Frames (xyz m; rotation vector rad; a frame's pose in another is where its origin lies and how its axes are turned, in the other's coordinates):
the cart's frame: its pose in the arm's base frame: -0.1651 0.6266 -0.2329 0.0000 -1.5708 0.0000
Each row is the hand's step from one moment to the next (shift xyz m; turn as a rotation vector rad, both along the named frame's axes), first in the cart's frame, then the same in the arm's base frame.
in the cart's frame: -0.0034 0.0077 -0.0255 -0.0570 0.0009 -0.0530
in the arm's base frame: 0.0255 0.0077 -0.0034 0.0530 0.0009 -0.0570
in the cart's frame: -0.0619 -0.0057 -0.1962 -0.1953 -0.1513 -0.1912
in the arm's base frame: 0.1962 -0.0057 -0.0619 0.1912 -0.1513 -0.1953
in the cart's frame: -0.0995 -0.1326 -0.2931 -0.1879 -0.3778 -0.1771
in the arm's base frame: 0.2931 -0.1326 -0.0995 0.1771 -0.3778 -0.1879
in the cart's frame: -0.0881 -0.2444 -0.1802 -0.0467 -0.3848 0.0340
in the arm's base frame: 0.1802 -0.2444 -0.0881 -0.0340 -0.3848 -0.0467
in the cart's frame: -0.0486 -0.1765 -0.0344 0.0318 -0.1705 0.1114
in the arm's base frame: 0.0344 -0.1765 -0.0486 -0.1114 -0.1705 0.0318
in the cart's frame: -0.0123 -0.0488 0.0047 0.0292 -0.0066 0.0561
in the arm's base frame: -0.0047 -0.0488 -0.0123 -0.0561 -0.0066 0.0292
